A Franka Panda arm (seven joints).
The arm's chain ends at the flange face. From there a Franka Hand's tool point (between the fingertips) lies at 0.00 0.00 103.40 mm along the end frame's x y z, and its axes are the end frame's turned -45 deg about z.
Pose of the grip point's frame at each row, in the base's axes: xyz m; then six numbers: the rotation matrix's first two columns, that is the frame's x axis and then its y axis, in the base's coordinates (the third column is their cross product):
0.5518 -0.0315 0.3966 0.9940 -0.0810 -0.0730 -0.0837 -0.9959 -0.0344
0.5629 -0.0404 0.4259 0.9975 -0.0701 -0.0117 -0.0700 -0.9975 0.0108
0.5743 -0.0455 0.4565 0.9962 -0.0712 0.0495 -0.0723 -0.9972 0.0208
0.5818 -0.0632 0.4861 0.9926 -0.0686 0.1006 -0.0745 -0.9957 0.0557
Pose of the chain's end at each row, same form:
0.5590 -0.0357 0.4997 0.6437 -0.7615 -0.0759 -0.7620 -0.6469 0.0273
0.5642 -0.0394 0.5293 0.6558 -0.7549 -0.0006 -0.7548 -0.6558 0.0159
0.5693 -0.0430 0.5598 0.6533 -0.7555 0.0497 -0.7555 -0.6548 -0.0203
0.5718 -0.0567 0.5888 0.6492 -0.7526 0.1105 -0.7546 -0.6556 -0.0317

